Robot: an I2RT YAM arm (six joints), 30 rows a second.
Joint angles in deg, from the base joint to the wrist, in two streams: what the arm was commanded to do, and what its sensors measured. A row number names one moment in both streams.
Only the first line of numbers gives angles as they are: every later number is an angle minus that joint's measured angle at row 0.
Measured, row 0:
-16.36, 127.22, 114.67, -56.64, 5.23, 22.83
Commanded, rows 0 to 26:
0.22, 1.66, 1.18, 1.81, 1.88, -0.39
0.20, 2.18, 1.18, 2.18, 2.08, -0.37
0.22, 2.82, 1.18, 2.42, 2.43, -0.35
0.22, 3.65, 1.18, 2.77, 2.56, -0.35
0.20, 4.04, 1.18, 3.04, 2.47, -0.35
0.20, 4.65, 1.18, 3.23, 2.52, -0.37
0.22, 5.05, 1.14, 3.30, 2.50, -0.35
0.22, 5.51, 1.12, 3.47, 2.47, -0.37
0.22, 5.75, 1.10, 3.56, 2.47, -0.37
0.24, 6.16, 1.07, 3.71, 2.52, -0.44
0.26, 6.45, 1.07, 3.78, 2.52, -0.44
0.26, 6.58, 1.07, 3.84, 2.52, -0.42
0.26, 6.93, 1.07, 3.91, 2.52, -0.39
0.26, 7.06, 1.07, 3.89, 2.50, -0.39
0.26, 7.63, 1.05, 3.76, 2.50, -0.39
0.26, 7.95, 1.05, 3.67, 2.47, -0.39
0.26, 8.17, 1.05, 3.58, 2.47, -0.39
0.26, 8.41, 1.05, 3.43, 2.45, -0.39
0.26, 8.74, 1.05, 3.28, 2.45, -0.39
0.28, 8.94, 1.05, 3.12, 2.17, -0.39
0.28, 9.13, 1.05, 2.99, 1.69, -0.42
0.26, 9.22, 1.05, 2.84, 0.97, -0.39
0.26, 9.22, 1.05, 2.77, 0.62, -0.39
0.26, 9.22, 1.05, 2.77, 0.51, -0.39
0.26, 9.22, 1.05, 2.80, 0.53, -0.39
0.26, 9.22, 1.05, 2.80, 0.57, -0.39
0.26, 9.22, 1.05, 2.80, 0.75, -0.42
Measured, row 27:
0.04, 8.72, 0.00, 2.62, 0.94, -0.37
